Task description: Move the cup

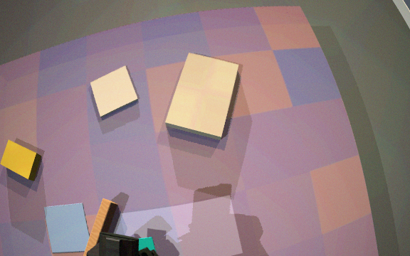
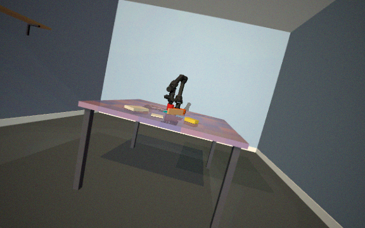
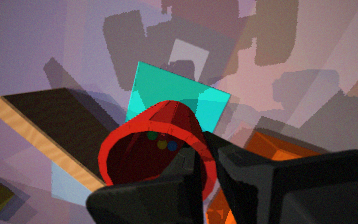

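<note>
The teal pad lies 7 cm below my gripper tip, 2 cm to the left of it and 2 cm ahead of it. Round my gripper tip: red cup 3 cm ahead, 1 cm to the left; light blue pad 16 cm to the left, 12 cm ahead, 7 cm below; wooden block 9 cm to the left, 7 cm ahead, 4 cm below.
</note>
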